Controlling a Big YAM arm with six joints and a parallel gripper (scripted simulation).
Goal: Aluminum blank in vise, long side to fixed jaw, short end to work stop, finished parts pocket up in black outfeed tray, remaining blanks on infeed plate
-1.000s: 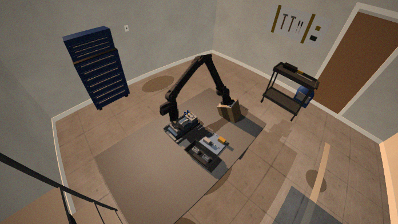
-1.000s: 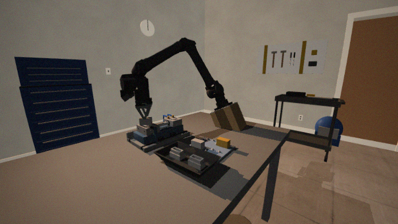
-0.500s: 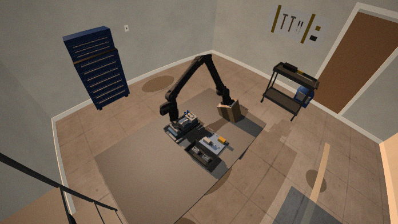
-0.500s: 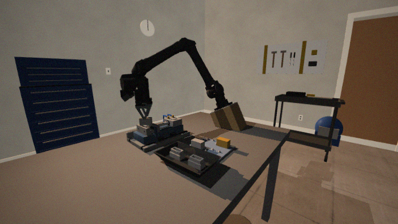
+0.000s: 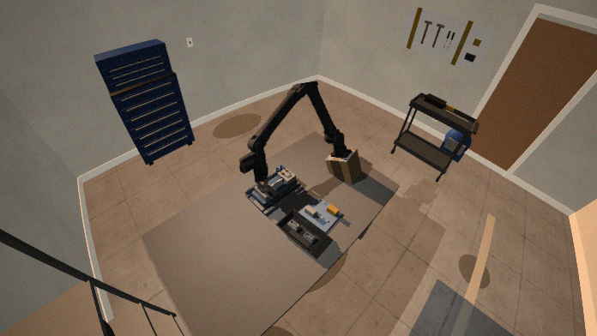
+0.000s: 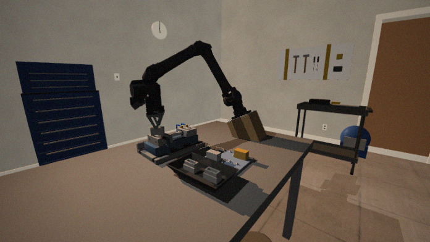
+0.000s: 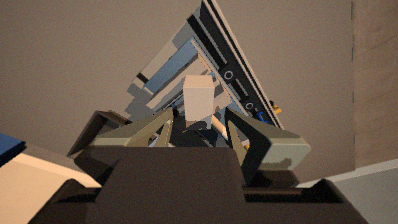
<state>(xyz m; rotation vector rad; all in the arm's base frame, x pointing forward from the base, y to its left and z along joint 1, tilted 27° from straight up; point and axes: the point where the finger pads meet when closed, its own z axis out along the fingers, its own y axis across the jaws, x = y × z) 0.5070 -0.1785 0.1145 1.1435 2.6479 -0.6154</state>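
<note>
My gripper is now 100 mm above the vise, 70 mm past it and 30 mm to the right of it. From my hand the other things lie so: yellow brass blank 370 mm to the left, 170 mm behind, 110 mm below.
</note>
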